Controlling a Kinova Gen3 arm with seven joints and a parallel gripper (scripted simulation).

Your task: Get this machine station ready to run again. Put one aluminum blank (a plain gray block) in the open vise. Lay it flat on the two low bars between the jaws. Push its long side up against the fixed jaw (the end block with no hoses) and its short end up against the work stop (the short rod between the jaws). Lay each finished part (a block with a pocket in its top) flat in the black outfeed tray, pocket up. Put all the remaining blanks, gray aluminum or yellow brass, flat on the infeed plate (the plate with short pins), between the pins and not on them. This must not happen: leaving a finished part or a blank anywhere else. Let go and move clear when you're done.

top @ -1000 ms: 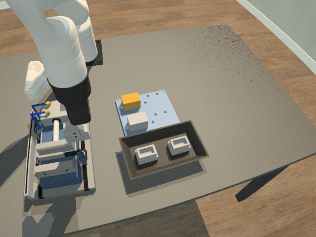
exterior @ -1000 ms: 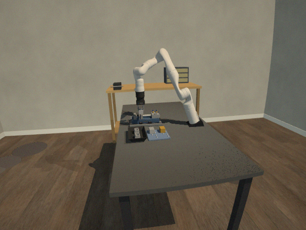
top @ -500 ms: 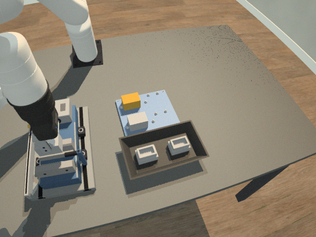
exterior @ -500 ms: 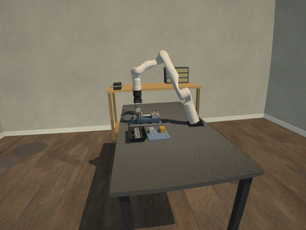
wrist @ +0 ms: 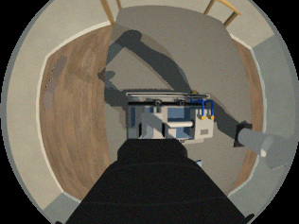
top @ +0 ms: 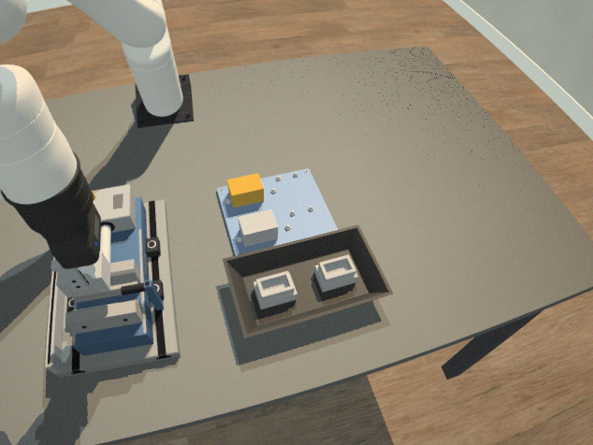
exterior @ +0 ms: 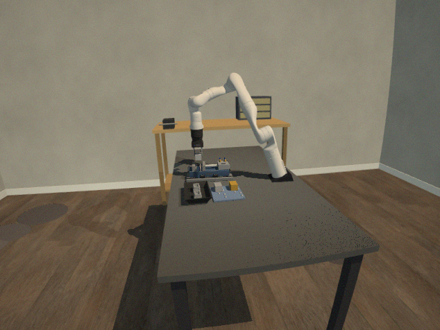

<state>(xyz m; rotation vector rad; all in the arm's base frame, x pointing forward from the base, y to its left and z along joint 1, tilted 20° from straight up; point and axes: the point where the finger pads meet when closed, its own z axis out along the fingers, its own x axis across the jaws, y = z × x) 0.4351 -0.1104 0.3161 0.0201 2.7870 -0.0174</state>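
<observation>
The vise is 7 cm behind my hand, 1 cm to the left of it and 13 cm below it. From my hand the other things lie so: yellow brass blank (20 cm behind, 25 cm to the left, 14 cm below); then plain gray blank (10 cm behind, 26 cm to the left, 14 cm below).
</observation>
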